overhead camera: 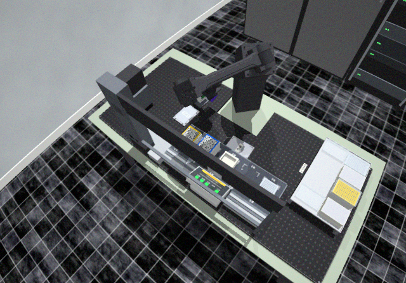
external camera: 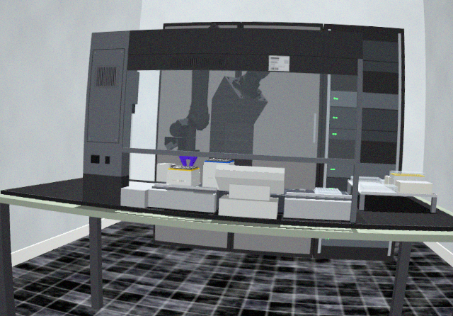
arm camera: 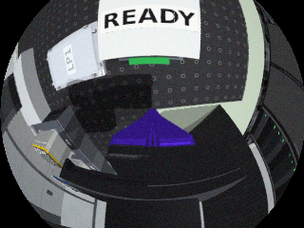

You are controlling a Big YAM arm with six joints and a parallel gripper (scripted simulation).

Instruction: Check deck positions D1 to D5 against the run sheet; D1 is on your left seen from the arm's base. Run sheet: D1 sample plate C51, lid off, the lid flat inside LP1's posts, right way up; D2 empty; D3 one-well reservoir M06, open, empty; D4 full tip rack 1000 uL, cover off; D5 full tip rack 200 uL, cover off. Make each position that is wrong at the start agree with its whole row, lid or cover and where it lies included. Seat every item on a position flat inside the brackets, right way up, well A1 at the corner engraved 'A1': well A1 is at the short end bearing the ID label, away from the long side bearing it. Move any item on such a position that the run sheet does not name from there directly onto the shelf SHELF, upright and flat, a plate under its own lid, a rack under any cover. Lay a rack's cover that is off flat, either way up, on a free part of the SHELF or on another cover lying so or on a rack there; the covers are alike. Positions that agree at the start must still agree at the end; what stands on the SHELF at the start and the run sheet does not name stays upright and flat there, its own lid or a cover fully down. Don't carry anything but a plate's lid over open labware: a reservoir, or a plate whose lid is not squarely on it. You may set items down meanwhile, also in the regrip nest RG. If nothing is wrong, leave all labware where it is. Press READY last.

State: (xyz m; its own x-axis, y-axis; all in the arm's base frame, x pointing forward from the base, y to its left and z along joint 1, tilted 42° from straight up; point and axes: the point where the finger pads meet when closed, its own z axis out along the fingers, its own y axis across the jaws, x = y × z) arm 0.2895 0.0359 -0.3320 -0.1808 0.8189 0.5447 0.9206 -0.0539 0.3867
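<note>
The ready button box is 7 cm to the right of my hand, 2 cm ahead of it and 1 cm below it. From my hand the other things lie so: blue-rimmed tip rack (29 cm to the left, 23 cm ahead, 4 cm above); clear plate lid (17 cm ahead, 7 cm below, 5 cm to the right); yellow-rimmed tip rack (27 cm ahead, 17 cm to the left, 2 cm above).
</note>
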